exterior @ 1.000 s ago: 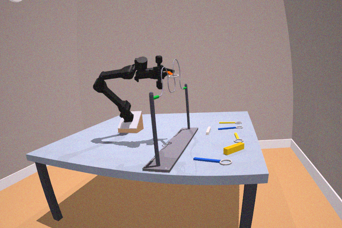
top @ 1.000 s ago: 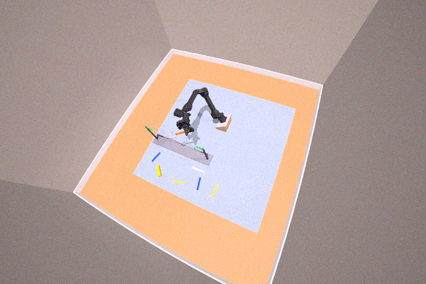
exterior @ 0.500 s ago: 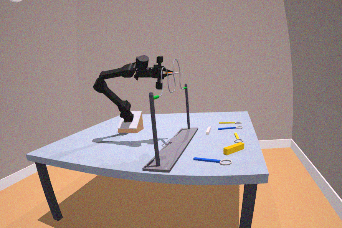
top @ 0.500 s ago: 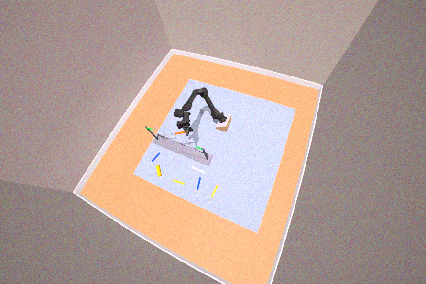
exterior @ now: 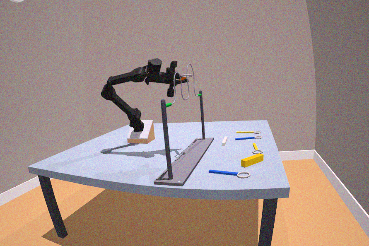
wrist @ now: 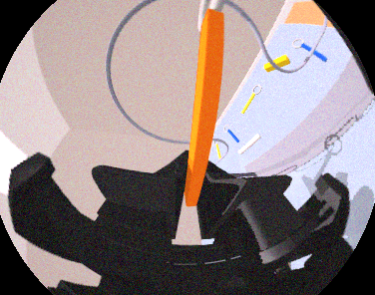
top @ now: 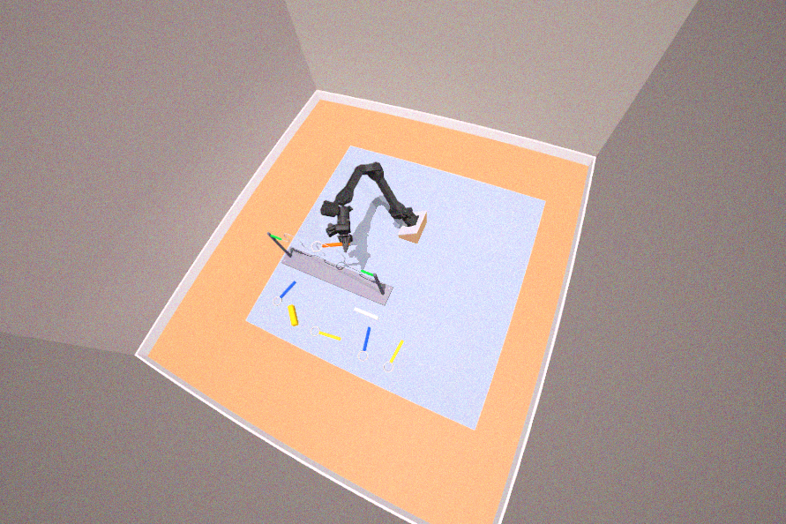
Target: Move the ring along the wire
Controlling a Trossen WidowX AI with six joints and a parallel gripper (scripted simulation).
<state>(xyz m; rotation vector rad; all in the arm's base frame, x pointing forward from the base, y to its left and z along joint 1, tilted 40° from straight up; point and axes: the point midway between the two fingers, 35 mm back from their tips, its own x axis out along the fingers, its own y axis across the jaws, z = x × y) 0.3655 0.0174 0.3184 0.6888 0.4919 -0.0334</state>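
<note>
The ring with orange handle lies 90 mm to the right of my gripper tip and 20 mm above it. Round my gripper tip: yellow block: 340 mm below, 300 mm ahead, 270 mm to the right; then ring with blue handle: 390 mm to the right, 350 mm below, 220 mm ahead; then white bar: 350 mm below, 170 mm ahead, 100 mm to the left.
</note>
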